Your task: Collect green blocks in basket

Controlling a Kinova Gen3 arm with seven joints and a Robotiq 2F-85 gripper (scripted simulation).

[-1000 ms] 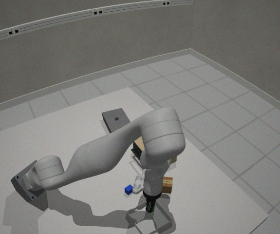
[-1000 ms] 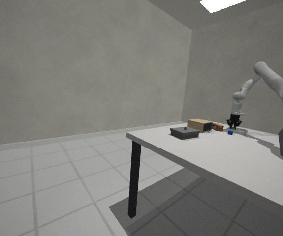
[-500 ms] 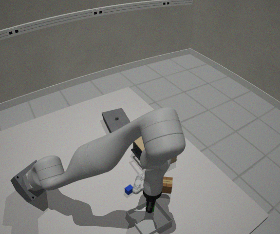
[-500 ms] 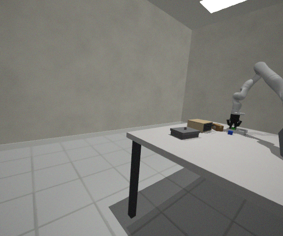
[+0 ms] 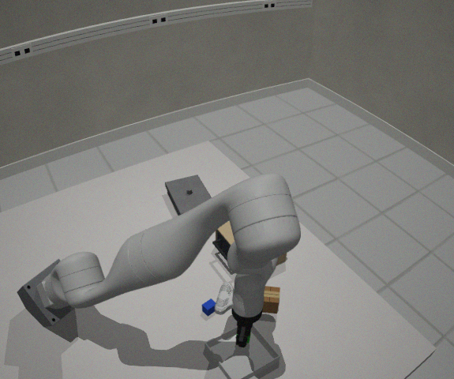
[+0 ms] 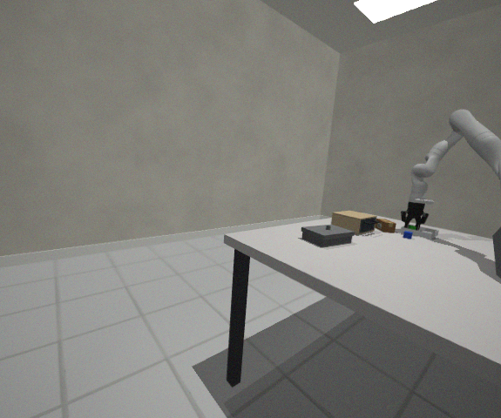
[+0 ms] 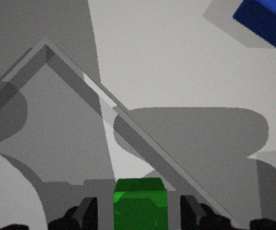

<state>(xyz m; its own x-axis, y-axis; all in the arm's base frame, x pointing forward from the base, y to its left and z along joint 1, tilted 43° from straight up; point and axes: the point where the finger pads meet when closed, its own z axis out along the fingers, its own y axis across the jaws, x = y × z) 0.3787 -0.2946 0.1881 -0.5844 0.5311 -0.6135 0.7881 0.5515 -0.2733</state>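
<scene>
The grey basket lies 40 mm behind my hand, 30 mm to the right of it and 20 mm below it. The rest, counted from my hand: blue block: 140 mm to the left, 20 mm below; then red block: 140 mm ahead, 50 mm to the left, 20 mm below; then darker brown wooden box: 120 mm ahead, 60 mm to the left.
</scene>
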